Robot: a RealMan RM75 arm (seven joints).
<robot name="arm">
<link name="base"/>
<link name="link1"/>
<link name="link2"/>
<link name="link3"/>
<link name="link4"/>
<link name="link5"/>
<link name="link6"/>
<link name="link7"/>
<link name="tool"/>
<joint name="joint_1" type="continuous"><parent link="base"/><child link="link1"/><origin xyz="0 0 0.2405"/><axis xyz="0 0 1"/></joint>
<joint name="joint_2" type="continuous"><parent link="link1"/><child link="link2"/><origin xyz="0 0 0" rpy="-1.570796 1.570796 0"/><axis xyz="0 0 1"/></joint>
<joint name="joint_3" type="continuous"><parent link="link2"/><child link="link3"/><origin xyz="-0.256 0 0" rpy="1.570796 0 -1.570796"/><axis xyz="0 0 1"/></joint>
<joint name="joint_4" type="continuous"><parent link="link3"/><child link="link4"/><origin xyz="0 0 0" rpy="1.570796 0 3.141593"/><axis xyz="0 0 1"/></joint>
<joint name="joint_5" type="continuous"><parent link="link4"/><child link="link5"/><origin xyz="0 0.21 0" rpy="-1.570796 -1.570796 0"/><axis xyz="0 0 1"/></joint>
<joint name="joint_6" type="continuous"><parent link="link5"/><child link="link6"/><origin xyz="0 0 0" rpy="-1.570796 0 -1.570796"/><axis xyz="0 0 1"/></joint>
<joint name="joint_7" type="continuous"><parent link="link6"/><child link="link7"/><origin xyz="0 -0.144 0" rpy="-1.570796 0 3.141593"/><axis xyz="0 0 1"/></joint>
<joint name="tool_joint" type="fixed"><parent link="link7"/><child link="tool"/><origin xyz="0 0 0" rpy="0 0 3.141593"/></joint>
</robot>
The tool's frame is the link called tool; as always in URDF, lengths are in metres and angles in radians. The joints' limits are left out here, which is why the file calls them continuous.
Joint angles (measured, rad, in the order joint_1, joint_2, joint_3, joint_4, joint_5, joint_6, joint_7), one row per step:
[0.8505, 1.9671, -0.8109, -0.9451, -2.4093, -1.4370, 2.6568]
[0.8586, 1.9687, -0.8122, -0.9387, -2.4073, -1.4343, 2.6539]
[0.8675, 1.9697, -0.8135, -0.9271, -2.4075, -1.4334, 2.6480]
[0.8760, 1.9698, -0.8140, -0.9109, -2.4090, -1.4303, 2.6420]
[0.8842, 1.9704, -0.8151, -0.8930, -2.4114, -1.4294, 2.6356]
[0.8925, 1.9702, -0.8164, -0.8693, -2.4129, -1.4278, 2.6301]
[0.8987, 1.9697, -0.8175, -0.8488, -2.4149, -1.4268, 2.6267]
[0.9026, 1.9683, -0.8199, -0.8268, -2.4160, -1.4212, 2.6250]
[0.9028, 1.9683, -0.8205, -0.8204, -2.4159, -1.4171, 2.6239]
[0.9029, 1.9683, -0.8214, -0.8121, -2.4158, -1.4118, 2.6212]
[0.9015, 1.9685, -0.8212, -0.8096, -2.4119, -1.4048, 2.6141]
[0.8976, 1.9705, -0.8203, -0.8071, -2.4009, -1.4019, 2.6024]
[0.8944, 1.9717, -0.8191, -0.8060, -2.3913, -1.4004, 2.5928]
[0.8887, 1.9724, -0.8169, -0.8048, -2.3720, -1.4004, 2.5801]
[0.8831, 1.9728, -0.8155, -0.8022, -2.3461, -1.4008, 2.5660]
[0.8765, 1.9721, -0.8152, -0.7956, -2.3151, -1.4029, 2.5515]
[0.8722, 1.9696, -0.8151, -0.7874, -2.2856, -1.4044, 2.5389]
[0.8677, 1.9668, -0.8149, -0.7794, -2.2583, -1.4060, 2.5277]
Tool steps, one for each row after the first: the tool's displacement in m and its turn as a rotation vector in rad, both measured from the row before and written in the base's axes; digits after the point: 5 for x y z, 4 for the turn. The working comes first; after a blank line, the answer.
Tool pose at each row, in the base's axes (x y z in m, rotation vector in rad; the steps are taken from these numbers as rounded here):
[0.17711, 0.43733, 0.07141, -2.2997, 1.4884, 0.2416]
[0.17405, 0.43847, 0.06946, -2.3093, 1.4827, 0.2437]
[0.17182, 0.43919, 0.06671, -2.3220, 1.4788, 0.2391]
[0.17082, 0.43993, 0.06374, -2.3314, 1.4792, 0.2328]
[0.17023, 0.44005, 0.06003, -2.3432, 1.4824, 0.2225]
[0.17044, 0.43990, 0.05560, -2.3541, 1.4924, 0.2111]
[0.17118, 0.43950, 0.05192, -2.3617, 1.5037, 0.1999]
[0.17313, 0.43922, 0.04843, -2.3630, 1.5180, 0.1901]
[0.17403, 0.43924, 0.04737, -2.3616, 1.5216, 0.1890]
[0.17527, 0.43921, 0.04598, -2.3605, 1.5248, 0.1871]
[0.17579, 0.43972, 0.04578, -2.3605, 1.5181, 0.1935]
[0.17615, 0.43911, 0.04463, -2.3681, 1.5136, 0.2063]
[0.17628, 0.43867, 0.04409, -2.3743, 1.5093, 0.2179]
[0.17622, 0.43786, 0.04385, -2.3834, 1.5067, 0.2414]
[0.17540, 0.43702, 0.04346, -2.3956, 1.5042, 0.2719]
[0.17496, 0.43567, 0.04275, -2.4092, 1.5071, 0.3055]
[0.17420, 0.43493, 0.04267, -2.4206, 1.5094, 0.3378]
[0.17385, 0.43420, 0.04284, -2.4294, 1.5128, 0.3680]

[-0.00306, 0.00114, -0.00195, -0.0039, 0.0022, 0.0076]
[-0.00223, 0.00072, -0.00275, -0.0091, -0.0002, 0.0070]
[-0.00100, 0.00074, -0.00297, -0.0091, -0.0007, 0.0030]
[-0.00059, 0.00012, -0.00371, -0.0134, -0.0013, 0.0020]
[0.00021, -0.00015, -0.00443, -0.0162, 0.0003, -0.0023]
[0.00074, -0.00040, -0.00368, -0.0142, -0.0001, -0.0044]
[0.00195, -0.00028, -0.00349, -0.0105, -0.0003, -0.0085]
[0.00090, 0.00002, -0.00106, -0.0009, 0.0002, -0.0027]
[0.00124, -0.00003, -0.00139, -0.0012, -0.0004, -0.0024]
[0.00052, 0.00051, -0.00020, 0.0051, 0.0014, 0.0044]
[0.00036, -0.00061, -0.00115, 0.0005, 0.0089, 0.0072]
[0.00013, -0.00044, -0.00054, 0.0010, 0.0077, 0.0063]
[-0.00006, -0.00081, -0.00024, 0.0017, 0.0167, 0.0080]
[-0.00082, -0.00084, -0.00039, 0.0012, 0.0222, 0.0101]
[-0.00044, -0.00135, -0.00071, -0.0018, 0.0266, 0.0081]
[-0.00076, -0.00074, -0.00008, -0.0006, 0.0249, 0.0073]
[-0.00035, -0.00073, 0.00017, -0.0001, 0.0231, 0.0054]

